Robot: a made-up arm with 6 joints.
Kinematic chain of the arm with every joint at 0, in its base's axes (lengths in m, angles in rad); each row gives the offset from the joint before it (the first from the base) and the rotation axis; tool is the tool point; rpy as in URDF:
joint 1: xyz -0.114 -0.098 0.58 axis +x
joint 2: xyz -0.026 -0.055 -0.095 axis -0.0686 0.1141 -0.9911
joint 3: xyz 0.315 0.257 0 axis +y
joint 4: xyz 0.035 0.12 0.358 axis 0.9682 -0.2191 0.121
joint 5: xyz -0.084 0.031 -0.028 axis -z
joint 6: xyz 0 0.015 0.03 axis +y
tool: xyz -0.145 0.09 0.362 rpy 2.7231 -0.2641 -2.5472
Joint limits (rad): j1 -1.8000..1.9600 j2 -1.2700..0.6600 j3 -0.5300..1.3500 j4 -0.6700..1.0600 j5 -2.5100..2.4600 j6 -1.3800..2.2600
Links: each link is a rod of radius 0.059 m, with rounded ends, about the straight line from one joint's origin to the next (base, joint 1, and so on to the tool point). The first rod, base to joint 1, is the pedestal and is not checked.
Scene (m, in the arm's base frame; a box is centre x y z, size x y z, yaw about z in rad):
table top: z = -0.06
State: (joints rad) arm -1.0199 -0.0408 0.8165 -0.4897 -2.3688 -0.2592
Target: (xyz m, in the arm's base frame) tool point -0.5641 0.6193 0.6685
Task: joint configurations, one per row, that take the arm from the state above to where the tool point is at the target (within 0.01 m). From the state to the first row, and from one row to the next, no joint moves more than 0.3 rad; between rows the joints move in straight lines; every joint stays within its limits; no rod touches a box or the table.
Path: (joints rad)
1: -0.9982 -0.2717 0.5844 -0.5348 -2.3265 -0.1146
2: -0.9766 -0.5026 0.3523 -0.5798 -2.2841 0.0301
3: -0.9549 -0.7335 0.1203 -0.6249 -2.2418 0.1747
4: -0.9332 -0.9644 -0.1118 -0.6700 -2.1994 0.3194

